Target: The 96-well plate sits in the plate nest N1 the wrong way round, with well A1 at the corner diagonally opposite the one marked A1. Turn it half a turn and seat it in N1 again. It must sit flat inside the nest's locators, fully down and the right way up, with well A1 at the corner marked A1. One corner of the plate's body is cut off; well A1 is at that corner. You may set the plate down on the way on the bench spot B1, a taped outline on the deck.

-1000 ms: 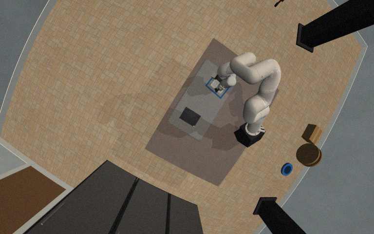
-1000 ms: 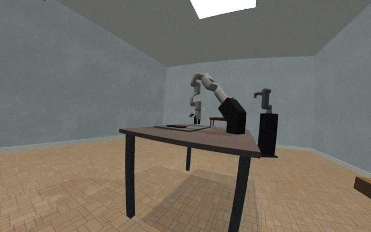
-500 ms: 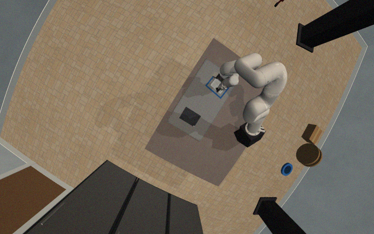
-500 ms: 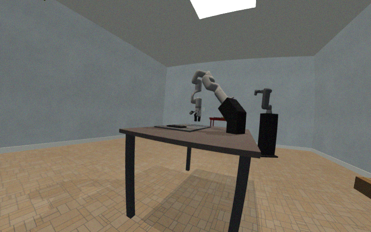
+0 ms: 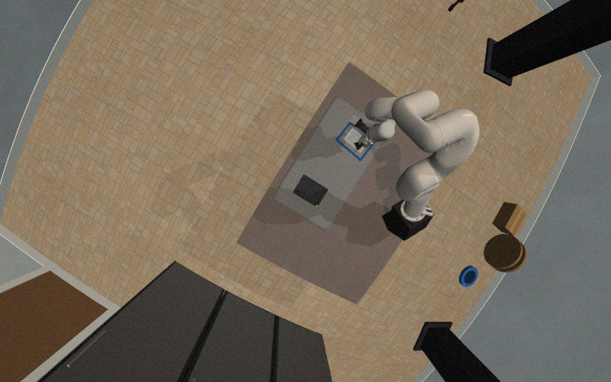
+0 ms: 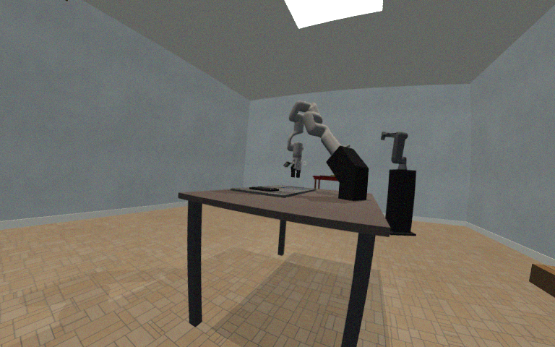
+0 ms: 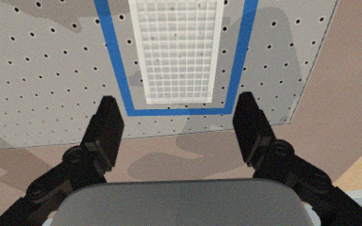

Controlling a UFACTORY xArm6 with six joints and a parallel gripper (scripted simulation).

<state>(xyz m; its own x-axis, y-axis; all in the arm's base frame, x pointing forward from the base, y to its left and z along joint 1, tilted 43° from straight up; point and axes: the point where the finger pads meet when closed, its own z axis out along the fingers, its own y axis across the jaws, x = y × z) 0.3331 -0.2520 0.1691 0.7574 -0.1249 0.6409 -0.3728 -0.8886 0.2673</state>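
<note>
The 96-well plate is 100 mm below my hand. The rest, counted from my hand: dark plate nest N1: 200 mm ahead, 340 mm to the left, 100 mm below; A1 corner mark: 140 mm ahead, 410 mm to the left, 90 mm below.
</note>
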